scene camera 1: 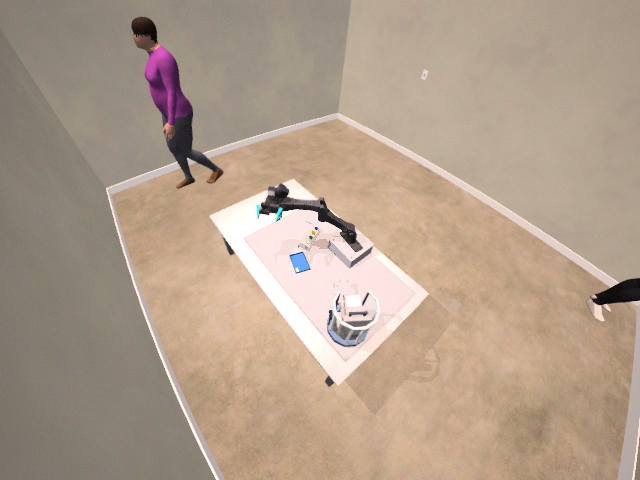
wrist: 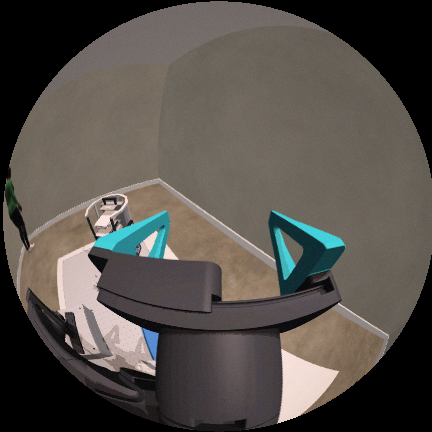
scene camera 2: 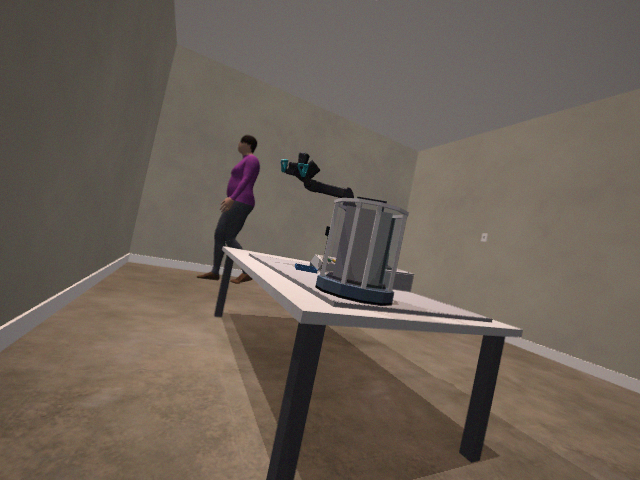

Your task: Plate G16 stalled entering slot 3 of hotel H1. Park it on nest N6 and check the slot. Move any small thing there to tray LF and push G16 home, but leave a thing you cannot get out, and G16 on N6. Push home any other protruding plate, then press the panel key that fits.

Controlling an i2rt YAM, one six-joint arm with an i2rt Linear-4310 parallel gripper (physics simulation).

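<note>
My gripper is open, its teal fingers wide apart and empty. It hangs high above the far-left end of the table, away from the objects. A round carousel with a blue base and a white cage stands at the near end; tall grey columns show inside it. Its slots, plate G16 and nest N6 cannot be made out. A pale key panel with blue, yellow, green and white keys stands mid-table. A blue tray lies beside it; its label is unreadable.
The arm stands on a grey box at the table's long side. A pale mat lies on the white table. A person in magenta walks beyond the table; one in green shows in the wrist view.
</note>
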